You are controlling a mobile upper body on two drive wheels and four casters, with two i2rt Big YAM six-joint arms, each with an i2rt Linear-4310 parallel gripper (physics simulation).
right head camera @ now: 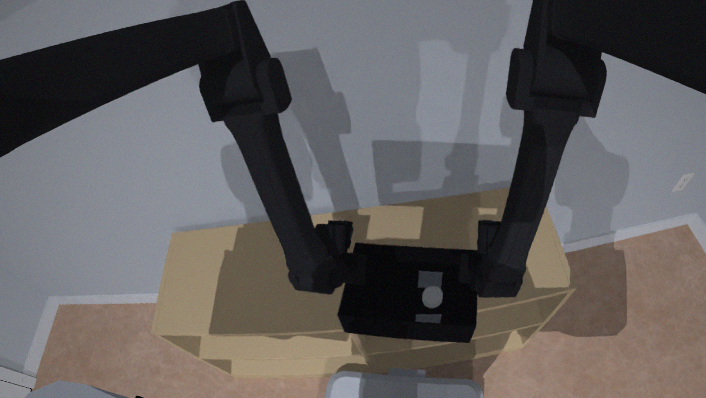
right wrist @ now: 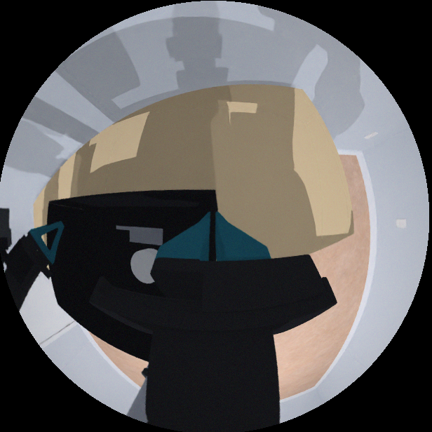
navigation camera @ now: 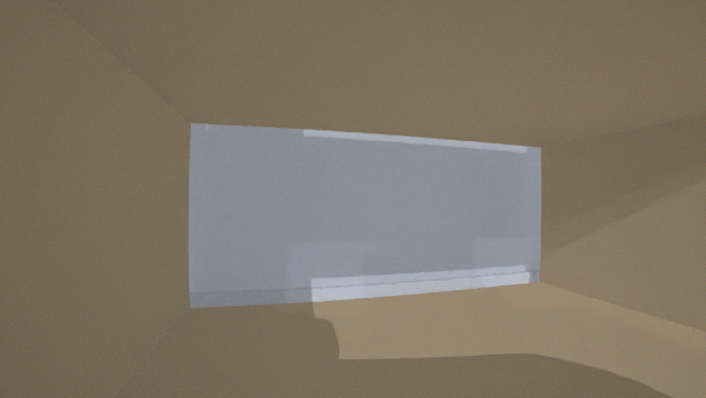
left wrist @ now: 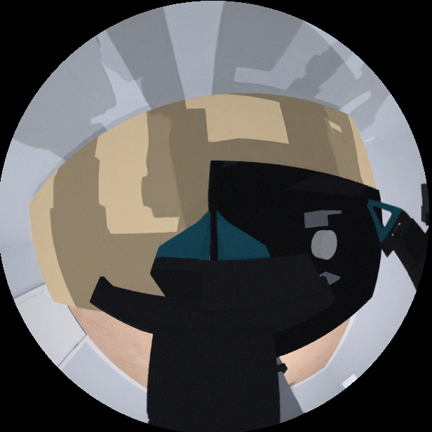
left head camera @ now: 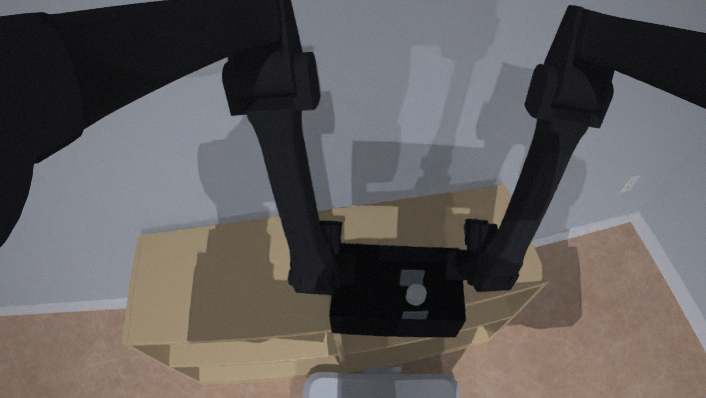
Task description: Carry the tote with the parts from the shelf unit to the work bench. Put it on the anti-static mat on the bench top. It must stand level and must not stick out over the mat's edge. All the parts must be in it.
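Frame: origin at the left arm's base, x up, y right, z ahead, level; millimetres.
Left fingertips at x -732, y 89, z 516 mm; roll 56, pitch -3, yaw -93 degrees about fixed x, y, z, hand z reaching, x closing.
A point is followed by its place in that frame.
The black tote point(left head camera: 397, 291) @(y 238, x -788, z 471 mm) hangs in the air in front of the tan shelf unit's point(left head camera: 236, 282) @(y -191, x -800, z 475 mm) top, about level, held between my two arms. It holds a grey round part point(left head camera: 415, 294) @(y 280, x -762, z 451 mm) and two grey flat parts. My left gripper point(left head camera: 340, 258) @(y 89, x -732, z 516 mm) is shut on the tote's left wall; in the left wrist view its teal fingers point(left wrist: 213, 238) meet over that wall's thin rim. My right gripper point(left head camera: 463, 263) @(y 385, x -727, z 527 mm) is shut on the right wall in the same way point(right wrist: 210, 238). The tote also shows in the right head view point(right head camera: 410, 294) @(y 228, x -787, z 466 mm). The bench and the mat are not in view.
The shelf unit stands against a grey wall point(left head camera: 147, 148) @(y -408, x -483, z 673 mm) on a brown floor point(left head camera: 592, 321) @(y 1248, x -1410, z 549 mm). My grey base point(left head camera: 380, 385) @(y 217, x -1150, z 278 mm) is close in front of it. The navigation view looks through a shelf bay at the wall point(navigation camera: 365, 212) @(y 264, x -1204, z 820 mm).
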